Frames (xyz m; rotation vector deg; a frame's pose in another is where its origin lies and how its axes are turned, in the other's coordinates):
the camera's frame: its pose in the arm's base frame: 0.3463 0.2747 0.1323 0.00 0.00 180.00
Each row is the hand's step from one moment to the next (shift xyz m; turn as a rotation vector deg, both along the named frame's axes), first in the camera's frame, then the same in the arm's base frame.
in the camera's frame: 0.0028 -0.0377 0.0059 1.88 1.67 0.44
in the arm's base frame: -0.0028 0.0377 0.0059 -1.88 -1.67 0.44
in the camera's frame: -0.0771 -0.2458 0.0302 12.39 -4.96 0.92
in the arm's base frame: 0.0771 0.2458 0.0302 -12.39 4.96 0.92
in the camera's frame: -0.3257 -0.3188 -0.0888 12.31 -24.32 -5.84
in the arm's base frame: 0.3257 0.3188 -0.0888 -12.31 24.32 -5.84
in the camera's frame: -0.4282 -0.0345 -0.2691 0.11 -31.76 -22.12
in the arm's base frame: 0.4282 0.0345 -0.2691 -0.11 31.76 -22.12
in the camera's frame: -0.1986 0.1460 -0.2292 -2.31 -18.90 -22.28
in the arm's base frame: 0.1986 -0.1460 -0.2292 2.31 18.90 -22.28
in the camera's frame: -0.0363 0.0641 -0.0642 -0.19 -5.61 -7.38
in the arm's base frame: 0.0363 -0.0641 -0.0642 0.19 5.61 -7.38
